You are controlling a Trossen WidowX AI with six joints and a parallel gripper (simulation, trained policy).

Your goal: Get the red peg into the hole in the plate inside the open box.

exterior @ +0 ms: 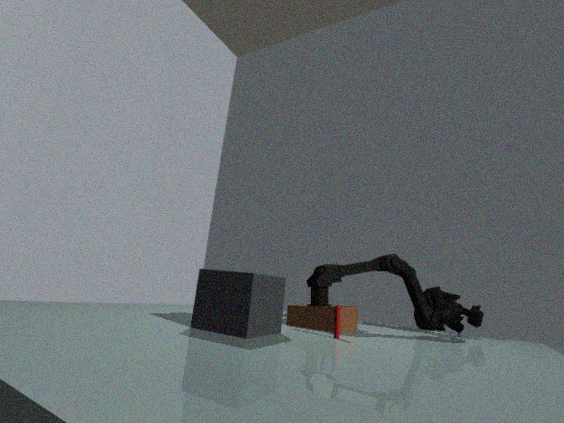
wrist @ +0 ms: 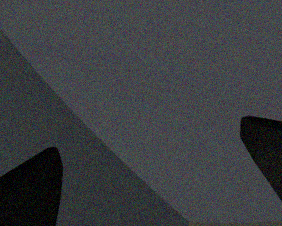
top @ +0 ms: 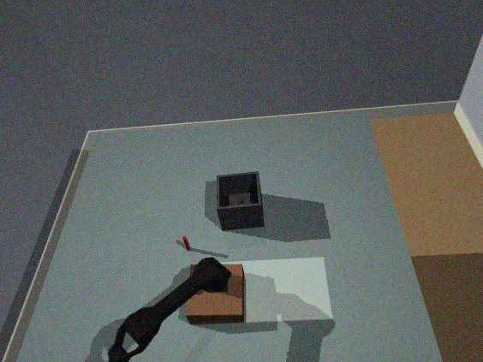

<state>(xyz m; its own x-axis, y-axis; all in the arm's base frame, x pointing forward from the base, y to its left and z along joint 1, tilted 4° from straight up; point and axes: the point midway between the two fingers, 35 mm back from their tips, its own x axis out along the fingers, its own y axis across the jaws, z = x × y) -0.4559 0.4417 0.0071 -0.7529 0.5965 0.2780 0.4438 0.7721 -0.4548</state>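
Right now my gripper tip is 66 cm short of the red peg, 34 cm to the left of it and 8 cm above it. Also, from my gripper tip: plate 80 cm ahead, 55 cm to the right, 8 cm below.
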